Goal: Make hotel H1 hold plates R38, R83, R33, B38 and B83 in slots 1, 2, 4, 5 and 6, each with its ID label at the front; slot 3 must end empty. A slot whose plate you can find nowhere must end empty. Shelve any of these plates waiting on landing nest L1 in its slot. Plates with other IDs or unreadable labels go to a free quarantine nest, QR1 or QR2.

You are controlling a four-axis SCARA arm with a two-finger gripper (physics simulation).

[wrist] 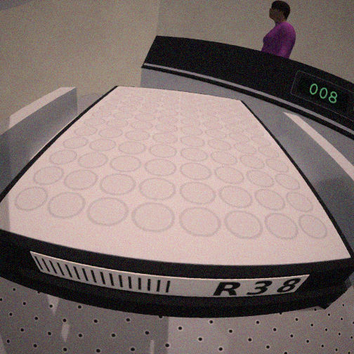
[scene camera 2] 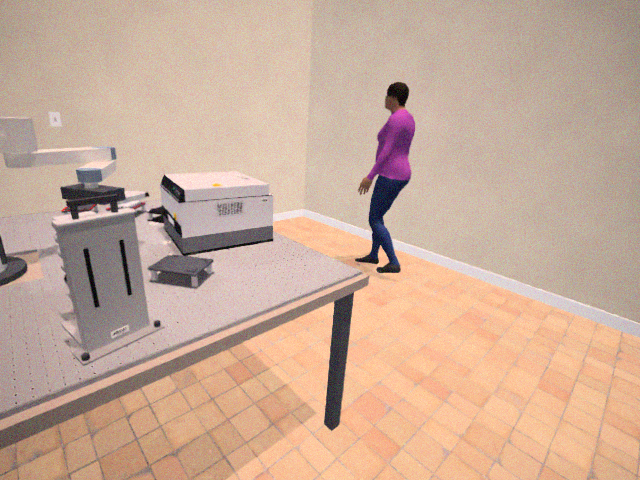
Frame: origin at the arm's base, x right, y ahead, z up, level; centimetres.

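Where they show: gripper, fingertip midpoint: (scene camera 2: 132,193).
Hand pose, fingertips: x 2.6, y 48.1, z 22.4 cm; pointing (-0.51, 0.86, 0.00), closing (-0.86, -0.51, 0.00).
Each offset is from my fingertips to the centre of the thing. Level surfaces: height alone.
A white-topped plate labelled R38 (wrist: 165,165) fills the wrist view, with its barcode and ID label on the near edge. My gripper (wrist: 178,113) (scene camera 2: 93,193) is shut on this plate, with one pale finger along each side. In the scene view its dark body shows at the top of a grey plate hotel @(dy -21.2, dx +54.0, dz -4.3 cm) (scene camera 2: 107,273); the fingers and held plate cannot be made out there. The hotel shows its closed side with two black slits, so its slot contents are hidden. Its small label is unreadable, and I cannot tell whether it is H1.
A white instrument @(dy +31.3, dx +5.2, dz -8.5 cm) (scene camera 2: 222,219) stands right of the hotel; a green 008 display (wrist: 323,93) shows in the wrist view. A dark raised nest @(dy +3.0, dx +37.2, dz -18.4 cm) (scene camera 2: 180,264) sits before the instrument. Red-edged items lie behind the hotel. A person (scene camera 2: 395,149) (wrist: 281,37) stands beyond the table @(dz -21.1 cm) (scene camera 2: 289,263).
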